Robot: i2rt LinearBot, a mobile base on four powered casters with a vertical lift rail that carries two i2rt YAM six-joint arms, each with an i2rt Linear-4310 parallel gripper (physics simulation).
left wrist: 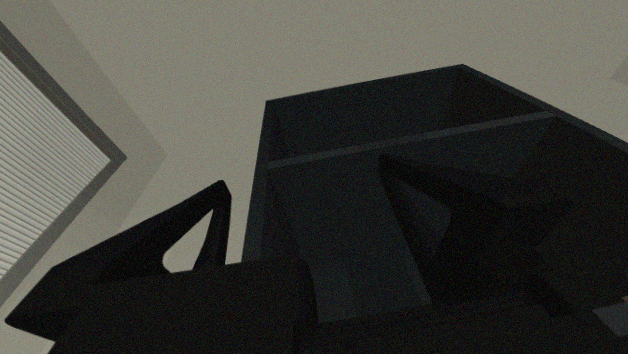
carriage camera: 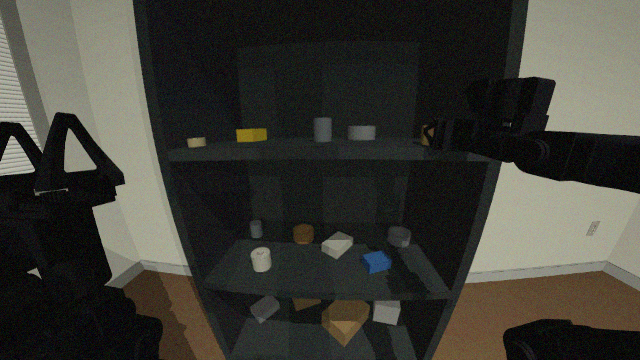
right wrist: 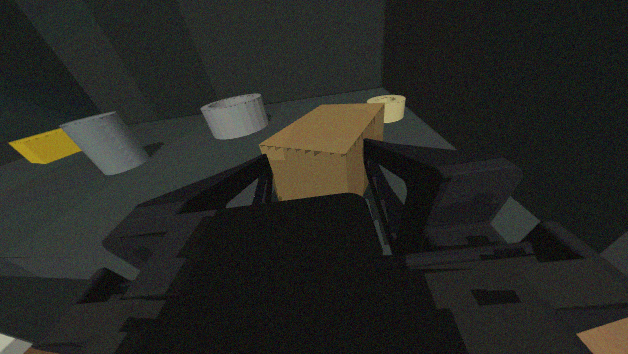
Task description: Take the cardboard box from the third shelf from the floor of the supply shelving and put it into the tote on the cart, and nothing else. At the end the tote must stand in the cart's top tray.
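Frame: origin at the left arm's base, x left, y back, z up, level; metres.
Seen in the pictures: left gripper, fingertip midpoint: (left wrist: 303, 175) (carriage camera: 36, 117); right gripper, fingertip midpoint: (carriage camera: 435, 131) (right wrist: 315, 154).
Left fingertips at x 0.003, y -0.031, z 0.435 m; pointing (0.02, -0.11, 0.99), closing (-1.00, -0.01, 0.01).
Note:
Offsets run from my left fingertips to a thing's middle.
The tan cardboard box {dx -0.603, dy -0.347, dz -0.042 m} (carriage camera: 425, 135) (right wrist: 320, 175) is between the fingers of my right gripper (carriage camera: 432, 135) (right wrist: 315, 154), which is shut on it. In the carriage camera a narrow strip of the box shows left of the fingers, at the right part of the upper visible shelf (carriage camera: 300, 151). Whether the box is clear of the board is hard to tell. My left gripper (carriage camera: 37, 121) (left wrist: 303, 175) is open and empty, left of the shelving (carriage camera: 514, 50) (left wrist: 254, 200) in the carriage camera. The tote and the cart do not show in these views.
A cream roll {dx +0.082, dy -0.357, dz -0.054 m} (carriage camera: 196, 142), yellow block {dx -0.028, dy -0.523, dz -0.044 m} (carriage camera: 251, 135) (right wrist: 47, 146), grey cylinder {dx -0.296, dy -0.423, dz -0.032 m} (carriage camera: 322, 130) (right wrist: 105, 145) and grey ring {dx -0.435, dy -0.529, dz -0.043 m} (carriage camera: 361, 132) (right wrist: 240, 120) stand on the upper shelf. Another cream roll {dx -0.678, dy -0.488, dz -0.054 m} (right wrist: 396, 109) is behind the box. Lower shelves hold a blue block {dx -0.495, dy -0.395, dz -0.504 m} (carriage camera: 376, 262) and a large tan box {dx -0.407, dy -0.474, dz -0.931 m} (carriage camera: 345, 315).

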